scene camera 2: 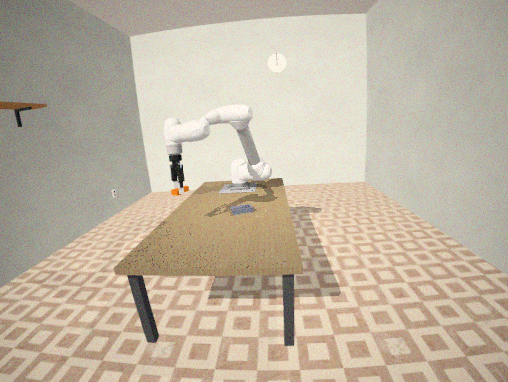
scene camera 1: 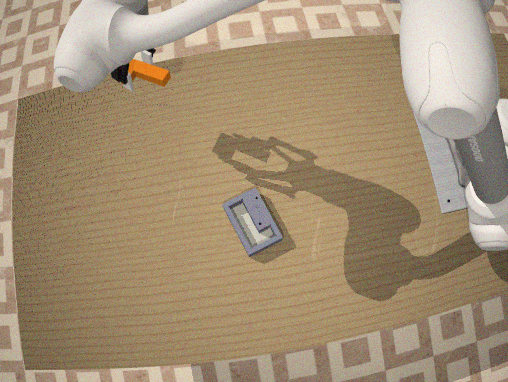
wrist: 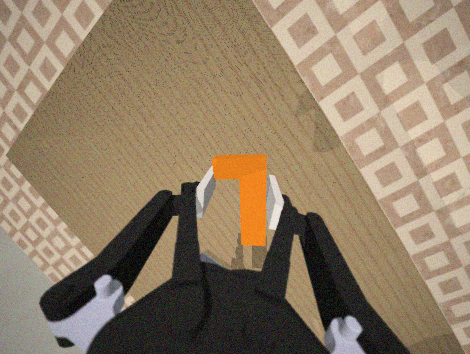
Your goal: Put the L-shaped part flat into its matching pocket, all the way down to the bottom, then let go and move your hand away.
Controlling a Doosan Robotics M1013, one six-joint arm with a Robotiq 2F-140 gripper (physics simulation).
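Seen in the pictures: gripper, fingertip midpoint: [scene camera 2: 179, 193] [scene camera 1: 138, 77] [wrist: 241, 181]; arm's base, link origin: [scene camera 2: 240, 187].
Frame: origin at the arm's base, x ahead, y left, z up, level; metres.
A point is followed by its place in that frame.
Observation:
The orange L-shaped part [scene camera 1: 151, 73] {x 0.851, y -0.263, z 0.237 m} [scene camera 2: 175, 192] {x 0.924, y -0.287, z 0.226 m} [wrist: 254, 200] {x 0.865, y -0.284, z 0.236 m} is held high above the table, near its left edge in the second scene view. My gripper [scene camera 1: 138, 71] {x 0.888, y -0.278, z 0.211 m} [scene camera 2: 180, 190] {x 0.888, y -0.278, z 0.211 m} [wrist: 241, 181] {x 0.888, y -0.278, z 0.211 m} is shut on it, with one light fingertip on each side. The blue-grey block with the L-shaped pocket [scene camera 1: 267, 215] {x 0.641, y 0.065, z 0.032 m} [scene camera 2: 242, 209] {x 0.721, y 0.081, z 0.028 m} lies on the middle of the table, well apart from the gripper. Its pocket shows a pale floor and is empty. In the wrist view a small corner of the block [wrist: 211, 259] {x 0.708, y 0.006, z 0.003 m} shows behind the gripper body.
The wooden table [scene camera 1: 125, 280] {x 1.024, y 0.161, z -0.004 m} [scene camera 2: 215, 245] {x 1.164, y -0.026, z -0.005 m} carries the arm's grey base plate [scene camera 1: 440, 170] {x 0.139, y 0.030, z 0.000 m} [scene camera 2: 226, 189] {x 0.051, y -0.128, z 0.000 m}. The arm's shadow falls on the table beside the block. A wall shelf [scene camera 2: 22, 105] is at the left in the second scene view.

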